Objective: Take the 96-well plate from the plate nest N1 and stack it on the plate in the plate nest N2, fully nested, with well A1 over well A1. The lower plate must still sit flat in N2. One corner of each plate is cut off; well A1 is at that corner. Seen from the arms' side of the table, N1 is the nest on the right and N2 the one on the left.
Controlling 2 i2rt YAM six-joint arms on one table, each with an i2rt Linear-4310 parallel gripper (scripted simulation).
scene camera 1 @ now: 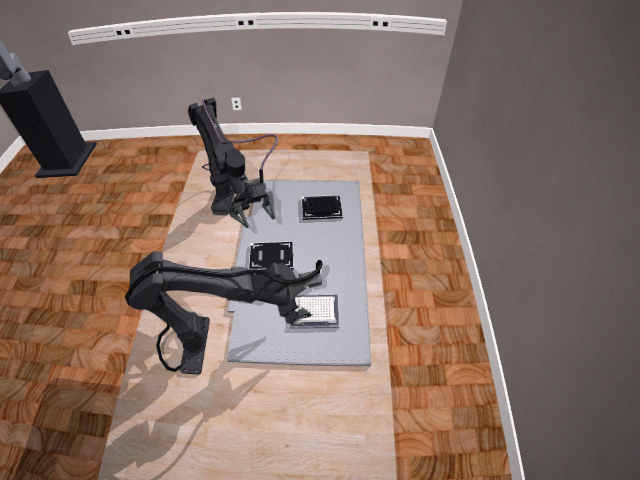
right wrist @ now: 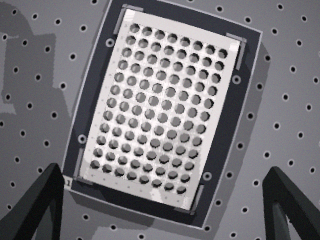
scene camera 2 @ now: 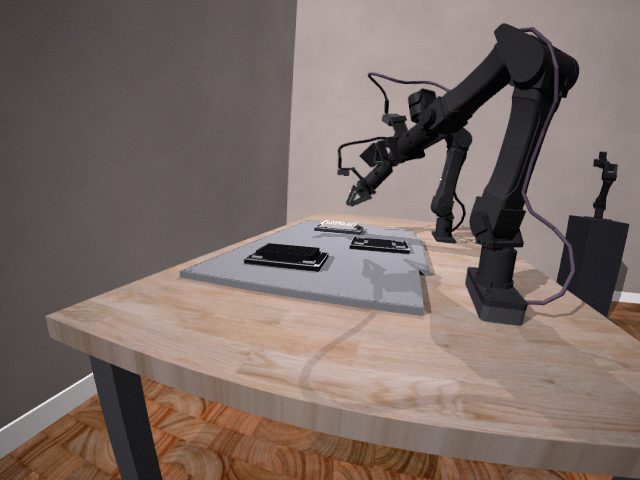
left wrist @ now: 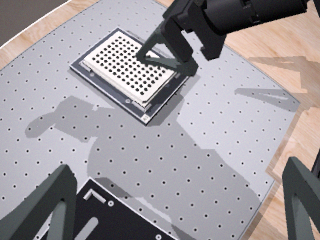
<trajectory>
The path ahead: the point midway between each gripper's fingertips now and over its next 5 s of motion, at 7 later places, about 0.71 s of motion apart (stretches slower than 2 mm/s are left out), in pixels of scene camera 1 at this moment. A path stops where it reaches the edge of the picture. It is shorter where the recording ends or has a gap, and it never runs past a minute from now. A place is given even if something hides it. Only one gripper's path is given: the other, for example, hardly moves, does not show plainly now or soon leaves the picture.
The left gripper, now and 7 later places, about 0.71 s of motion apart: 261, 223; 258, 215; 247, 198; 226, 157; 227, 158; 234, 175; 256, 222; 263, 235
</trajectory>
